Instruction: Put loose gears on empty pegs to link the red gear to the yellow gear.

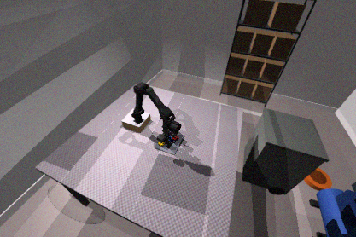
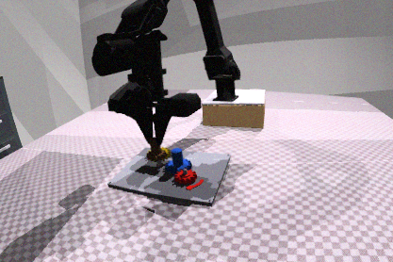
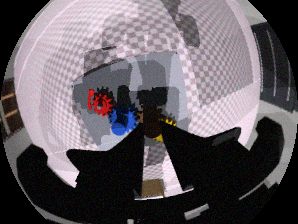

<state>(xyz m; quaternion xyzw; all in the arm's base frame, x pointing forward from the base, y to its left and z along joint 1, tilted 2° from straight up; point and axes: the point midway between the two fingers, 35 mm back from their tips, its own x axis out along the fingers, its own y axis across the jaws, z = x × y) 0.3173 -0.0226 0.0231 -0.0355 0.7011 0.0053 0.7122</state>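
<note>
Right now my gripper tip is 1 cm above the brown gear. Also, from my gripper tip: blue gear 1 cm behind, 4 cm to the left, 3 cm below; then yellow gear 4 cm behind, 3 cm to the right, 4 cm below; then grey board 3 cm to the left, 5 cm below.
</note>
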